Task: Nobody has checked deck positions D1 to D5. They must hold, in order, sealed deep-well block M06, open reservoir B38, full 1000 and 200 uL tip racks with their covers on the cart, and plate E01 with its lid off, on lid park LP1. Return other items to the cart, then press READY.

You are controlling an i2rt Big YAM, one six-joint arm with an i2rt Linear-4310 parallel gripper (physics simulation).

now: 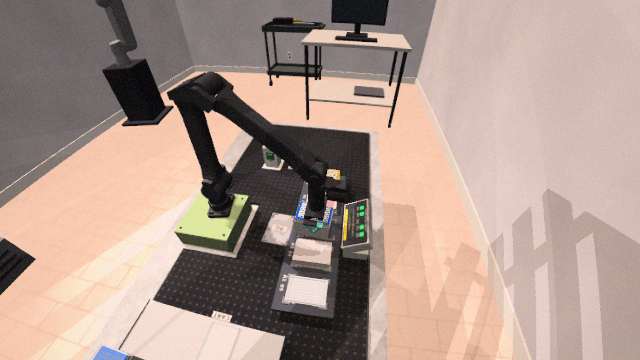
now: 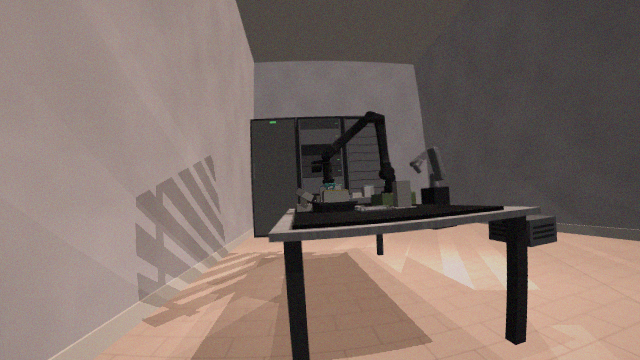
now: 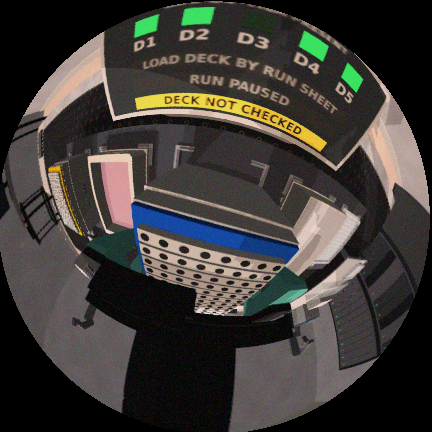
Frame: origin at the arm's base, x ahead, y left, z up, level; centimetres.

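Seen in the pictures: gripper, fingertip midpoint: (image 1: pixel 315 222); arm's base, link origin: (image 1: pixel 222 206) (image 2: pixel 391 193).
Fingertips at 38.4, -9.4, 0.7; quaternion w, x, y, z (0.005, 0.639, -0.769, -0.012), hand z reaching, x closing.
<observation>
Offsets run from my fingertips to a thing's top centre, as dx, dy, dz. "pt": to the spot under its first point. Level surfaces: height alone.
A blue tip rack @[-0.5, -0.2, +6.8] (image 1: pixel 313 212) (image 3: pixel 209 245) with a pale perforated top sits in the middle of the deck row. My gripper (image 1: pixel 318 226) (image 3: pixel 203 234) (image 2: pixel 329 183) is open, down over this rack, with one teal finger on each side of it. A pink open reservoir @[+3.0, +11.9, -0.4] (image 1: pixel 331 203) (image 3: pixel 116 192) and a yellow-edged tip rack @[+5.1, +24.1, +2.9] (image 1: pixel 333 173) (image 3: pixel 60 197) lie beyond it. A pale covered block @[-1.3, -12.5, +0.7] (image 1: pixel 311 253) (image 3: pixel 322 225) and a white well plate @[-3.4, -24.7, -2.1] (image 1: pixel 306 291) lie on the near side. The status panel @[pt +14.8, -3.3, +3.6] (image 1: pixel 356 222) (image 3: pixel 241 72) shows D1, D2, D4 and D5 green, D3 dark, and reads DECK NOT CHECKED.
A flat pale lid @[pt -15.1, +2.8, -7.5] (image 1: pixel 278 228) lies left of the deck row. A small box with a green button @[pt -21.3, +41.0, -0.3] (image 1: pixel 271 157) stands at the back. The pale cart surface @[dz -2.3] (image 1: pixel 201 333) lies at the near end with a blue item @[pt -51.6, -44.4, +7.1] (image 1: pixel 109 352). My green base (image 1: pixel 214 222) is on the left.
</observation>
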